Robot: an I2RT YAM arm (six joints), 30 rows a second.
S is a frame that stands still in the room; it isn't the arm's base.
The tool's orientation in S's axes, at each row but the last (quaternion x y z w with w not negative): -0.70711, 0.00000, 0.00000, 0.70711; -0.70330, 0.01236, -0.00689, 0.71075; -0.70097, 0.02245, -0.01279, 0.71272; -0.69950, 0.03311, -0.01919, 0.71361; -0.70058, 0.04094, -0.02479, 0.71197; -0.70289, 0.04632, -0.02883, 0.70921; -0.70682, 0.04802, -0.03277, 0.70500; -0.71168, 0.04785, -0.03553, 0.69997
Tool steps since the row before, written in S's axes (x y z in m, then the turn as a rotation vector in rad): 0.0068, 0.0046, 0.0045, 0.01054, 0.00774, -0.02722; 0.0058, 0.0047, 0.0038, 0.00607, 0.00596, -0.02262; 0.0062, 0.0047, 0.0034, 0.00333, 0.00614, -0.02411; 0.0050, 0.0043, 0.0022, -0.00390, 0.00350, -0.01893; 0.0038, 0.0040, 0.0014, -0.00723, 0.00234, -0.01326; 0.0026, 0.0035, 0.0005, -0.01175, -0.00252, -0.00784; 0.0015, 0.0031, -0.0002, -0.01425, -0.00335, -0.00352; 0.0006, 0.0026, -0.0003, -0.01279, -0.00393, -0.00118
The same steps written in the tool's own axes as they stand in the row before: 0.0068, -0.0045, 0.0046, 0.01054, 0.02722, 0.00774; 0.0056, -0.0038, 0.0049, 0.00608, 0.02264, 0.00589; 0.0059, -0.0034, 0.0051, 0.00336, 0.02416, 0.00591; 0.0046, -0.0022, 0.0047, -0.00376, 0.01907, 0.00284; 0.0034, -0.0014, 0.0044, -0.00710, 0.01345, 0.00146; 0.0022, -0.0005, 0.0038, -0.01122, 0.00810, -0.00381; 0.0011, 0.0002, 0.0033, -0.01370, 0.00383, -0.00494; 0.0003, 0.0002, 0.0027, -0.01222, 0.00148, -0.00539
